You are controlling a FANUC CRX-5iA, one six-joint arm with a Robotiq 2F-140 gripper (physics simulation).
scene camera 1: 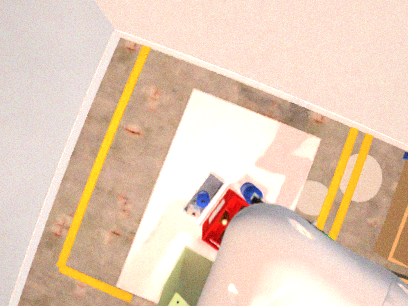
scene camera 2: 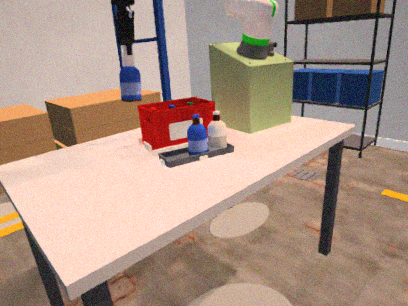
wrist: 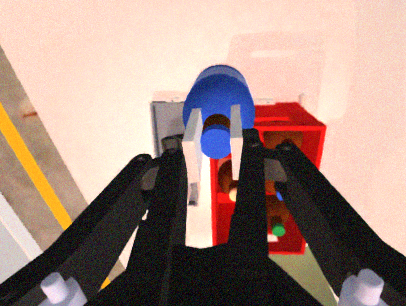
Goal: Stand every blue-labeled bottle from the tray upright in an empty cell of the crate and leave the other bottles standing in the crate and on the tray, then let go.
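Frame: origin at the arm's base, x ahead, y left, z up, level; metres.
Seen in the pictures: gripper, between the fingertips: (scene camera 1: 256, 198) (scene camera 2: 128, 66) (wrist: 217, 122); arm's base, origin of its link: (scene camera 2: 251, 54).
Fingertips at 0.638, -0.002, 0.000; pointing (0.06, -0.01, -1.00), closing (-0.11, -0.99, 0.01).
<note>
Offsets run from my fingertips to a thing's middle, as dx, dy, dz. "spot": to the spot under its first point. Level surfaces: height alone.
My gripper (scene camera 2: 128, 51) (wrist: 217, 122) is shut on the neck of a blue-labeled bottle @(-0.001, +0.000, -0.043) (scene camera 1: 251, 192) (scene camera 2: 130, 82) (wrist: 218, 92). The bottle hangs upright, higher than the red crate @(-0.199, +0.027, -0.260) (scene camera 2: 152, 131) (wrist: 321, 145) and left of it in scene camera 2. Another blue-labeled bottle @(-0.170, +0.147, -0.265) (scene camera 1: 203, 199) (scene camera 2: 198, 137) stands on the grey tray @(spot: -0.060, +0.130, -0.342) (scene camera 1: 213, 181) (scene camera 2: 172, 158) (wrist: 166, 120), beside a white-labeled bottle @(-0.252, +0.167, -0.265) (scene camera 1: 194, 213) (scene camera 2: 217, 132). In the crate, a cream cap @(spot: -0.198, +0.014, -0.184) (wrist: 233, 194), a green cap @(spot: -0.298, -0.061, -0.184) (wrist: 278, 230) and part of a blue cap @(spot: -0.218, -0.072, -0.185) (wrist: 280, 196) show. The fingers hide several cells.
The crate and tray stand side by side on the white table @(dz -0.347) (scene camera 1: 200, 130) (scene camera 2: 115, 200). The green robot pedestal (scene camera 1: 187, 272) (scene camera 2: 250, 95) stands past the crate's end. Cardboard boxes (scene camera 2: 102, 117) and a shelf rack (scene camera 2: 375, 85) stand behind the table. The arm (scene camera 1: 280, 250) covers part of the crate in scene camera 1.
</note>
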